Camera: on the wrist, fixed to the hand. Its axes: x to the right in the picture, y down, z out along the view.
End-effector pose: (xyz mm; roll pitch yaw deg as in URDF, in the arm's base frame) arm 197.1 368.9 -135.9 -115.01 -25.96 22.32
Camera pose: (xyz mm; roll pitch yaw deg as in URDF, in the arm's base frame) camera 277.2 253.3 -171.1 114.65 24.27 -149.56
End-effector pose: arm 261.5 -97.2 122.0 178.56 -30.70 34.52
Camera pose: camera 278.9 -201.8 220.8 178.42 23.32 -143.73
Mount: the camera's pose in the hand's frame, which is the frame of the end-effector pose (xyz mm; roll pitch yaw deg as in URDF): 11.8 98.7 -105.5 -3.93 7.32 178.19
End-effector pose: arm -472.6 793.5 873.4 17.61 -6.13 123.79
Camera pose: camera -588.0 739.5 804.4 -22.08 12.54 -60.23
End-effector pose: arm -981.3 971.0 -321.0 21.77 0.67 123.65
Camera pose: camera -1096.3 907.8 -382.5 -25.77 5.46 -60.75
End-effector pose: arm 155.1 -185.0 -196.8 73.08 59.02 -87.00
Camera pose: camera 287.8 -238.8 -174.1 -64.75 -57.81 78.76
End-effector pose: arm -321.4 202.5 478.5 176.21 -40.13 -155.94
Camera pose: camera -301.2 311.8 571.6 -179.10 32.69 25.62
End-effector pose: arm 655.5 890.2 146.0 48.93 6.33 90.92
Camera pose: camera 510.9 900.2 149.8 -52.21 -2.84 -95.79
